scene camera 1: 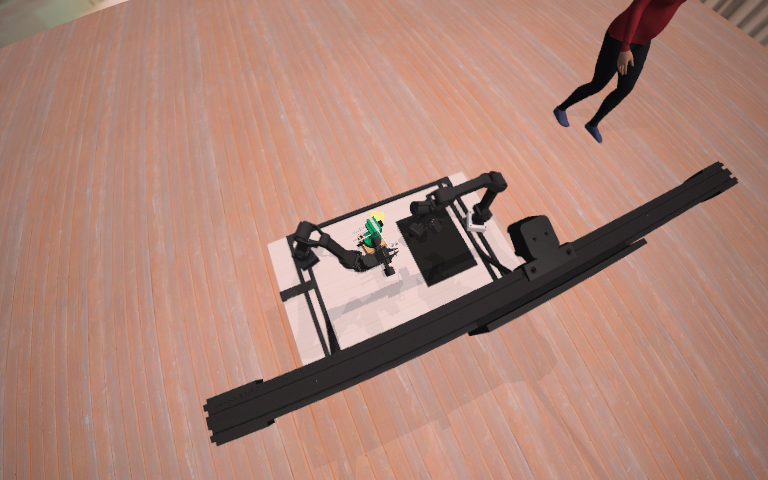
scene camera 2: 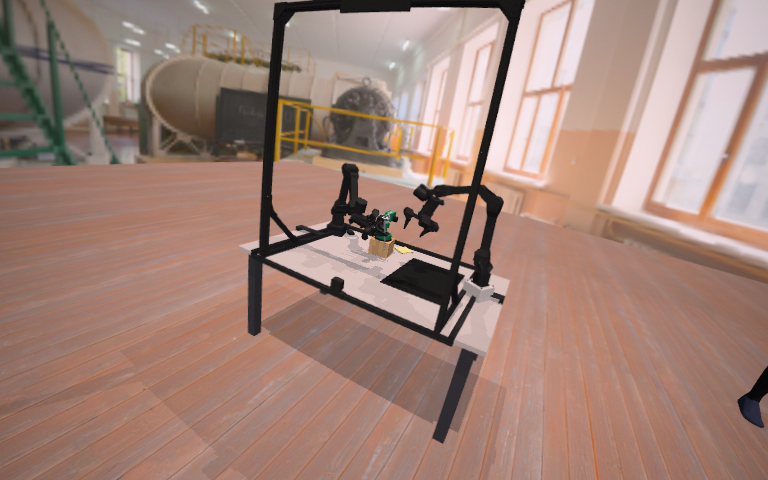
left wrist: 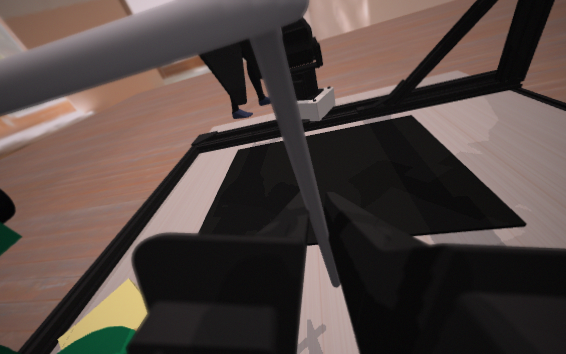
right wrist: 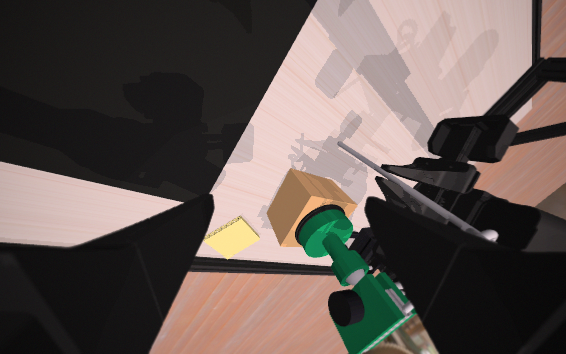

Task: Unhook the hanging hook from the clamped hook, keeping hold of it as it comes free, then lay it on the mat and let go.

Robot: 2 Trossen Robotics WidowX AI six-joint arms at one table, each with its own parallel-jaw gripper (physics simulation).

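Frame: origin at the left arm's base, x ahead, y left, z up, level; centimetres.
Where they show: left gripper, fingertip midpoint: point(scene camera 1: 398, 249) point(scene camera 2: 388, 235) point(left wrist: 315, 199) point(right wrist: 381, 172); right gripper, fingertip midpoint: point(scene camera 2: 411, 232) point(left wrist: 251, 94) point(right wrist: 290, 202); left arm's base, origin of the base link: point(scene camera 1: 304, 256) point(scene camera 2: 337, 224); right arm's base, origin of the base link: point(scene camera 1: 477, 219) point(scene camera 2: 480, 283) point(left wrist: 307, 95).
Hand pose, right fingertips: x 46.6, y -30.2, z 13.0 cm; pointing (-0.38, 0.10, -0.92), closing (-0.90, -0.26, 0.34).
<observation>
Things, the pixels of their top centre, and the offset from my right fingertips. Level surfaces: height alone.
- hanging hook, middle of its top: point(right wrist: 525, 267) dx -11.9, dy -0.8, dz +6.8 cm
- green clamp, middle of its top: point(right wrist: 401, 331) point(scene camera 1: 368, 227) point(scene camera 2: 385, 210) dx -16.5, dy +13.9, dz +5.3 cm
- black mat, its level: dz -18.5 cm
- wooden block, middle of its top: point(right wrist: 320, 225) point(scene camera 1: 372, 239) point(scene camera 2: 383, 238) dx -15.2, dy +13.7, dz -10.5 cm
- yellow pad, middle of its top: point(left wrist: 105, 324) point(right wrist: 234, 240) point(scene camera 1: 376, 217) point(scene camera 2: 403, 249) dx -3.2, dy +24.2, dz -17.8 cm
My left gripper point(scene camera 1: 394, 253) point(left wrist: 315, 199) point(right wrist: 381, 172) is shut on a thin grey rod, the hanging hook point(left wrist: 300, 150) point(right wrist: 410, 187), beside the green clamp point(scene camera 1: 372, 232) point(scene camera 2: 387, 223) point(right wrist: 370, 320). The rod slants between the fingertips; its tip sticks out past them. A thicker grey bar crosses the top of the left wrist view, touching or overlapping the rod's upper end; whether the hooks are engaged I cannot tell. The clamped hook is not clearly made out. My right gripper point(scene camera 1: 425, 227) point(scene camera 2: 414, 227) point(right wrist: 290, 202) is open and empty, high above the table. The black mat point(scene camera 1: 447, 260) point(scene camera 2: 419, 277) point(left wrist: 440, 200) lies flat.
The clamp stands on a wooden block point(scene camera 2: 380, 247) point(right wrist: 287, 210). A yellow pad point(scene camera 1: 377, 215) point(scene camera 2: 403, 249) point(left wrist: 112, 315) point(right wrist: 232, 237) lies beside the block. Black frame beams run along the table's edges. A person point(scene camera 1: 623, 33) stands beyond the table.
</observation>
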